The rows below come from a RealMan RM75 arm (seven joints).
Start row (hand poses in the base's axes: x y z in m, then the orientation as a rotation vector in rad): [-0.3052, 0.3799, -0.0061, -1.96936, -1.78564, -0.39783]
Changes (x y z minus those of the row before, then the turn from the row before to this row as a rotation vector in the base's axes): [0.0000, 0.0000, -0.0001, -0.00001, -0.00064, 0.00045]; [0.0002, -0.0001, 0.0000, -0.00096, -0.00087, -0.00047]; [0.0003, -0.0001, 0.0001, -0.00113, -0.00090, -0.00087]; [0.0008, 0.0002, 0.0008, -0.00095, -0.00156, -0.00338]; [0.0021, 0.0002, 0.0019, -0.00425, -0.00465, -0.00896]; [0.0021, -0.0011, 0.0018, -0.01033, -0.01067, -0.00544]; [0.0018, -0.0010, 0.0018, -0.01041, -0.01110, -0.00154]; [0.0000, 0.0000, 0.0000, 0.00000, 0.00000, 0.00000]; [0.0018, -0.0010, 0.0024, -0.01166, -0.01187, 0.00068]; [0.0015, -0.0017, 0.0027, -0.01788, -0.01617, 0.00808]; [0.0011, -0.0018, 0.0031, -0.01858, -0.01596, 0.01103]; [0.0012, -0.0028, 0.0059, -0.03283, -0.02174, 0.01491]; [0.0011, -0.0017, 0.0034, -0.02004, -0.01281, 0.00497]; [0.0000, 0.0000, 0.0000, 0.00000, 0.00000, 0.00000]
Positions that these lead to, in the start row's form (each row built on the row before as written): [-0.3052, 0.3799, -0.0062, -1.96902, -1.78645, -0.39835]; [-0.3050, 0.3798, -0.0062, -1.97025, -1.78707, -0.39863]; [-0.3047, 0.3797, -0.0061, -1.97198, -1.78743, -0.39894]; [-0.3039, 0.3799, -0.0053, -1.97611, -1.78579, -0.40090]; [-0.3018, 0.3801, -0.0034, -1.98831, -1.78265, -0.40523]; [-0.2997, 0.3790, -0.0016, -2.00207, -1.78967, -0.40990]; [-0.2979, 0.3780, 0.0002, -2.01215, -1.80061, -0.41378]; [-0.2979, 0.3780, 0.0002, -2.01215, -1.80061, -0.41378]; [-0.2961, 0.3770, 0.0026, -2.02098, -1.81479, -0.41680]; [-0.2946, 0.3753, 0.0053, -2.02715, -1.84199, -0.41717]; [-0.2935, 0.3735, 0.0084, -2.03057, -1.87233, -0.41584]; [-0.2923, 0.3707, 0.0143, -2.03975, -1.91806, -0.40742]; [-0.2912, 0.3690, 0.0177, -2.04934, -1.94191, -0.40261]; [-0.2912, 0.3690, 0.0177, -2.04934, -1.94191, -0.40261]
